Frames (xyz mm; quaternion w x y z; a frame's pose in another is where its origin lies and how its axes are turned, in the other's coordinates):
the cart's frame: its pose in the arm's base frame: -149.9 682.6 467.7 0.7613 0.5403 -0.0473 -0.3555
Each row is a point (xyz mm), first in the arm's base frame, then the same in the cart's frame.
Working: the arm's base frame: its pose in the cart's frame: 661.6 -438.6 277.6 0.7613 -0.5403 0.0473 0.3555

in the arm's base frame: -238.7 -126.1 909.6
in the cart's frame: 275.1 202.6 860.5
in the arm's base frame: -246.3 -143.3 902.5
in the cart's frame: 281.9 190.0 874.6
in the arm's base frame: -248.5 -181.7 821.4
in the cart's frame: 328.3 113.2 872.5
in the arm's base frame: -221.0 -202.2 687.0
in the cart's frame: 402.8 8.3 820.8
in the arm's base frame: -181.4 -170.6 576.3
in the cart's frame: 448.1 -61.9 732.2
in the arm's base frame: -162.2 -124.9 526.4
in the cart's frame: 450.8 -87.8 666.8
